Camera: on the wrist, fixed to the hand. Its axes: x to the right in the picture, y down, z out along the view.
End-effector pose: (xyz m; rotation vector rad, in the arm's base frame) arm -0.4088 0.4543 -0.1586 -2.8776 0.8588 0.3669
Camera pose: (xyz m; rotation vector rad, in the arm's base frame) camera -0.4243 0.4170 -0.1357 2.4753 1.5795 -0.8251
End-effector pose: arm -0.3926 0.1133 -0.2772 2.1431 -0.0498 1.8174
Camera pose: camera -0.4261 0.0839 -0.2641 1.2751 0.7491 0.3648
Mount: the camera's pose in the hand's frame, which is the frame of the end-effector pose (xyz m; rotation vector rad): 0.0010 0.0387 -0.0257 -0.5213 -0.3983 -1.5876
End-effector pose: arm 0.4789 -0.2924 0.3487 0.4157 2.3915 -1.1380
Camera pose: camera 0.4885 -0.2484 0.3373 -1.9345 2.2205 -0.7831
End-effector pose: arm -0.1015 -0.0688 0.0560 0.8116 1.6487 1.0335
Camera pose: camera -0.1251 -0.0584 0.0947 -0.6305 1.0524 0.0645
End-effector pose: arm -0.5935 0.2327 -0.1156 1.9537 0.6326 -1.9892
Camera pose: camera -0.5522 0.2120 -0.1206 -0.3793 -2.1010 1.7282
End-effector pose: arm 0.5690 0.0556 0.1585 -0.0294 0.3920 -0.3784
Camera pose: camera 0.5738 0.0924 0.1305 -0.9529 -0.0235 -1.7886
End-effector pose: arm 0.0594 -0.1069 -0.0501 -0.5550 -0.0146 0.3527
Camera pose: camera 0.0506 -0.0891 -0.0921 -0.8097 -0.9025 -1.1310
